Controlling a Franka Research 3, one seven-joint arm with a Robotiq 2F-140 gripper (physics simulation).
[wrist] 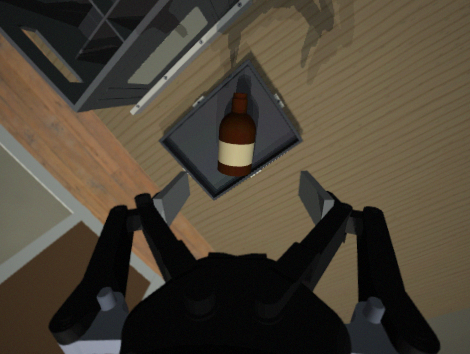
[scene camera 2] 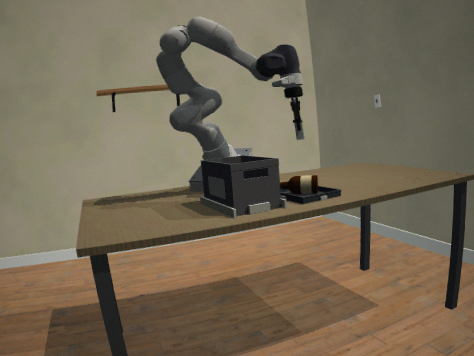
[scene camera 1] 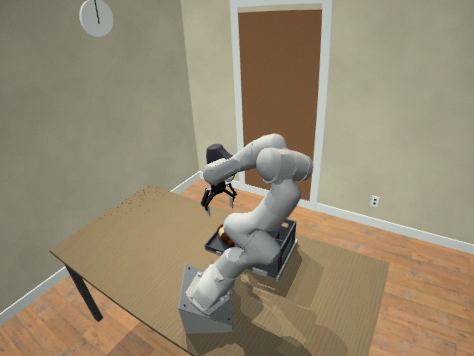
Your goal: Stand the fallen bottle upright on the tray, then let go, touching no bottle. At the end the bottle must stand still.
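A brown bottle [scene camera 1: 223, 233] [scene camera 2: 304, 184] [wrist: 236, 137] with a cream label lies on its side on the dark tray [scene camera 1: 212, 248] [scene camera 2: 330, 194] [wrist: 185, 142]. In the wrist view its neck points to the top of the picture and its base lies near the tray's lower right rim. In the first scene view the arm hides part of the bottle and the tray. My gripper [scene camera 1: 220, 209] [scene camera 2: 299, 138] [wrist: 243, 183] is open and empty. It hangs well above the tray, with its fingers pointing down, and touches nothing.
A tall dark crate [scene camera 1: 290, 240] [scene camera 2: 215, 186] [wrist: 107, 60] with inner dividers stands close beside the tray, on a pale base frame. The wooden table [scene camera 1: 150, 235] [scene camera 2: 150, 225] [wrist: 380, 150] bears both. The table's edge runs near the tray in the wrist view.
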